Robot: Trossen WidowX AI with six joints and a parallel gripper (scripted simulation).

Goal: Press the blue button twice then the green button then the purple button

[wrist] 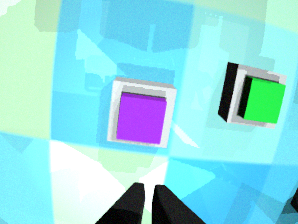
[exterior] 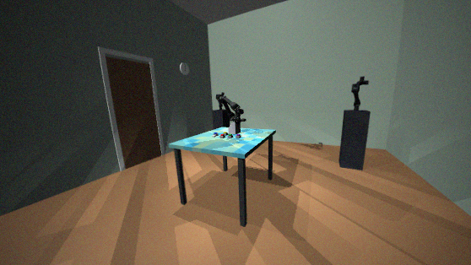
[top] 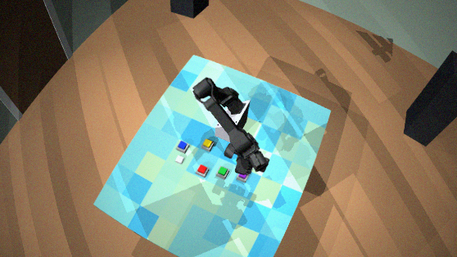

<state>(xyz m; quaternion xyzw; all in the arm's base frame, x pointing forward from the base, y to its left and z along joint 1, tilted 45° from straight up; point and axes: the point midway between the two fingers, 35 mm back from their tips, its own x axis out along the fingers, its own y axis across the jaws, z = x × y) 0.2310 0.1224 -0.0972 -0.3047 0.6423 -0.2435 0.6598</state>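
Now: the purple button 90 mm below my gripper tip. Also, from my gripper tip: yellow button (220 mm to the right, 90 mm below, 60 mm behind); green button (90 mm to the right, 90 mm below, 40 mm ahead); red button (170 mm to the right, 90 mm below, 80 mm ahead).
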